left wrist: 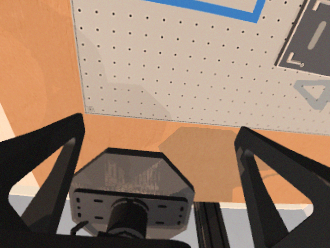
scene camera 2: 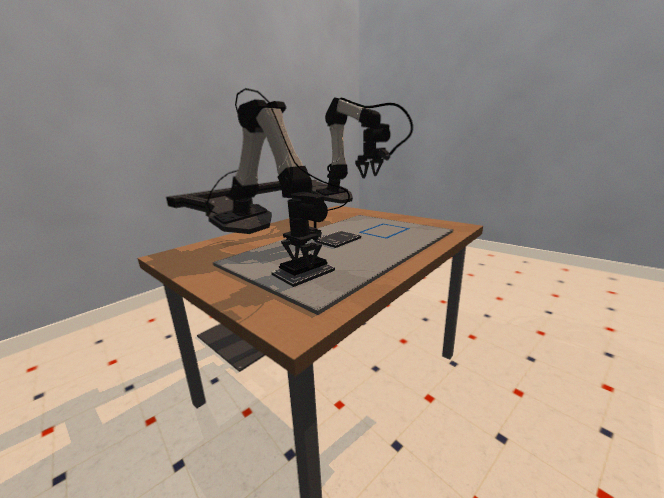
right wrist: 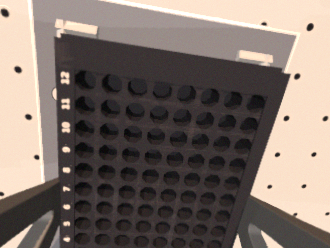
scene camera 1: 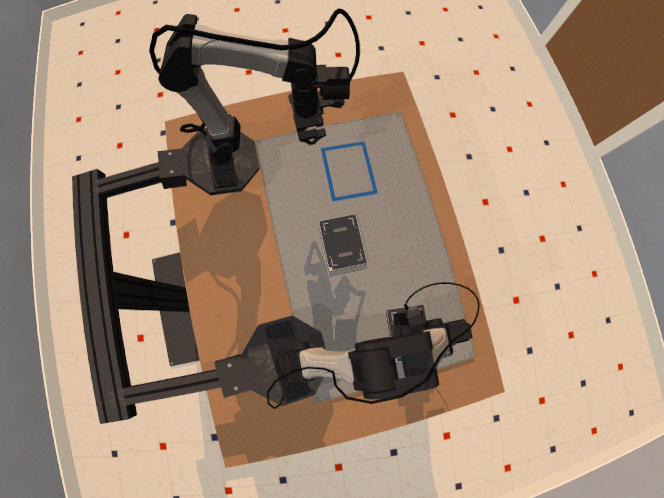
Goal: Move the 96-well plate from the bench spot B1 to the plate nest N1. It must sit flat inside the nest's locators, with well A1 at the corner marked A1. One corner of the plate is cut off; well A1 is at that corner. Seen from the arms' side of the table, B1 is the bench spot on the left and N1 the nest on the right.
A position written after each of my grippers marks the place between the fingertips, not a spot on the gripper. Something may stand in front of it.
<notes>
I see my left gripper [scene camera 1: 307,129], my right gripper [scene camera 2: 302,264], a black 96-well plate [right wrist: 139,151] and a nest N1 [right wrist: 178,33].
My left gripper is seen too in the left wrist view [left wrist: 163,128]. My right gripper is seen too in the right wrist view [right wrist: 155,195]. The left wrist view does not show the black 96-well plate: it is out of frame.
</notes>
